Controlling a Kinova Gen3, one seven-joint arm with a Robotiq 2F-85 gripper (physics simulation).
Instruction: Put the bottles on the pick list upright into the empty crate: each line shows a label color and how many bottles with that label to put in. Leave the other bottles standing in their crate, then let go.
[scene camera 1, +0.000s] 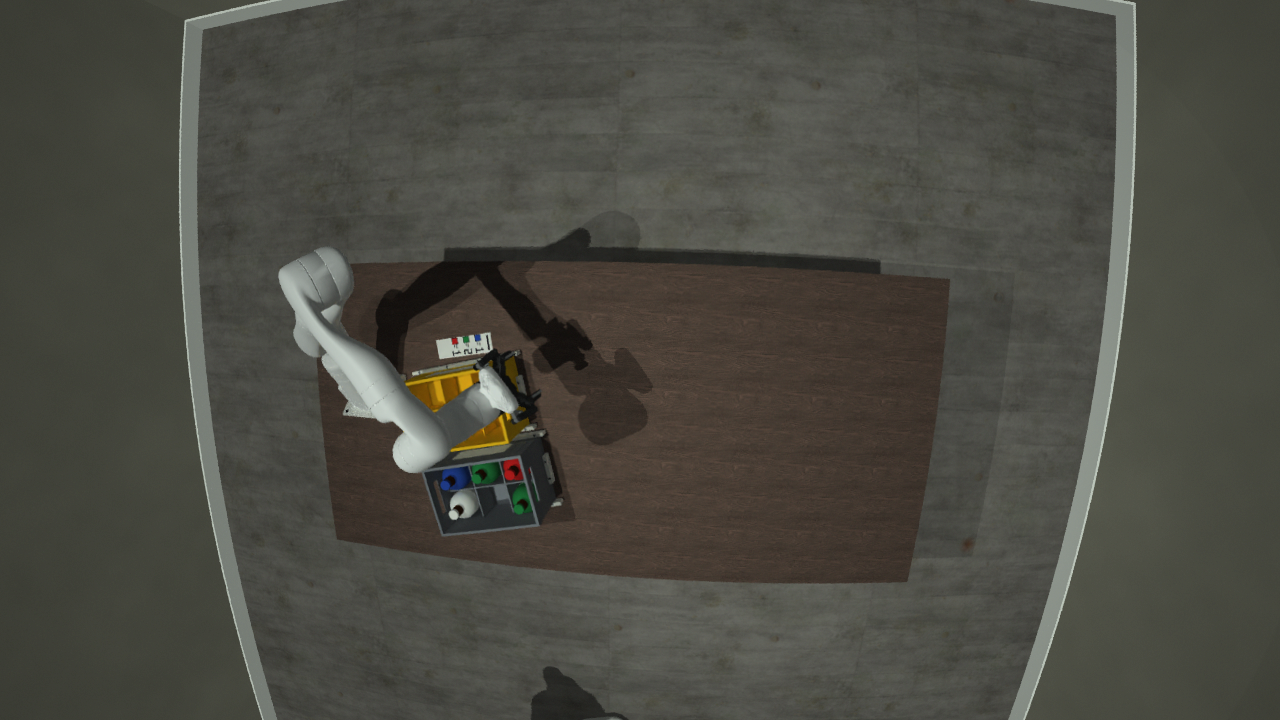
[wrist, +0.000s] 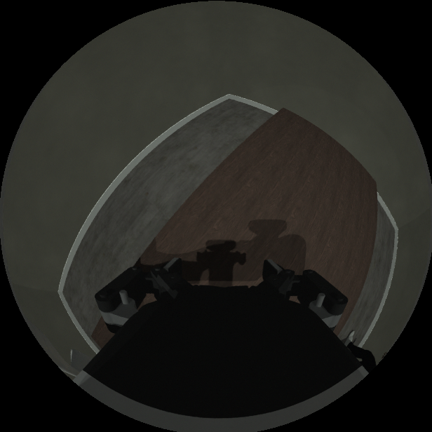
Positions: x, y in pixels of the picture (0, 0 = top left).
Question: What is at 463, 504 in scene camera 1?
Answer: A white bottle.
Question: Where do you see my gripper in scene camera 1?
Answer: At 525, 373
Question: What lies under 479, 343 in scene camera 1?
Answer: A pick list.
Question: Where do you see my gripper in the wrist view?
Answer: At 222, 268
